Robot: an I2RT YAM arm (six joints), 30 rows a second.
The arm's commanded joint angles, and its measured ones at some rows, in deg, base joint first. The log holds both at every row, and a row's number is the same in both.
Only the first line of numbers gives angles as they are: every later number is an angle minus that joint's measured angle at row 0.
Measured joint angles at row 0: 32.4, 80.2, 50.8, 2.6, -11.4, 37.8
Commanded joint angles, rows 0 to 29: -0.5, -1.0, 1.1, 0.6, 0.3, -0.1; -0.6, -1.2, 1.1, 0.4, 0.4, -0.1; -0.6, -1.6, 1.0, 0.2, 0.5, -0.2; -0.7, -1.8, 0.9, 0.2, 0.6, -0.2; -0.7, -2.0, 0.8, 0.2, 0.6, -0.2; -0.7, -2.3, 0.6, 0.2, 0.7, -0.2; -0.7, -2.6, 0.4, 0.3, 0.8, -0.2; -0.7, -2.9, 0.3, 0.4, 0.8, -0.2; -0.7, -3.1, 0.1, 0.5, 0.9, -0.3; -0.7, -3.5, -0.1, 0.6, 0.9, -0.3; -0.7, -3.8, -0.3, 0.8, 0.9, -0.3; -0.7, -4.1, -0.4, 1.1, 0.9, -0.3; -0.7, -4.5, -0.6, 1.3, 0.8, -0.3; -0.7, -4.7, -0.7, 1.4, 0.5, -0.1; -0.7, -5.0, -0.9, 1.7, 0.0, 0.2; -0.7, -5.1, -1.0, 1.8, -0.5, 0.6; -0.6, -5.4, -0.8, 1.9, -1.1, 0.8; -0.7, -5.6, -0.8, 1.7, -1.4, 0.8; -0.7, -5.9, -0.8, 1.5, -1.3, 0.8; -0.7, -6.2, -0.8, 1.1, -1.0, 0.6; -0.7, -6.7, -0.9, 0.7, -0.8, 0.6; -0.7, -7.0, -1.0, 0.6, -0.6, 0.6; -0.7, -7.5, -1.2, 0.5, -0.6, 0.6; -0.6, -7.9, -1.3, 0.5, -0.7, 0.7; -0.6, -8.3, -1.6, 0.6, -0.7, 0.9; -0.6, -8.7, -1.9, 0.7, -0.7, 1.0; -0.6, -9.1, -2.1, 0.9, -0.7, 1.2; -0.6, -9.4, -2.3, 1.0, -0.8, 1.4; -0.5, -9.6, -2.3, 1.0, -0.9, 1.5; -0.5, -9.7, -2.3, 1.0, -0.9, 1.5
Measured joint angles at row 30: -0.3, -8.2, -1.7, -0.1, -0.5, 0.5
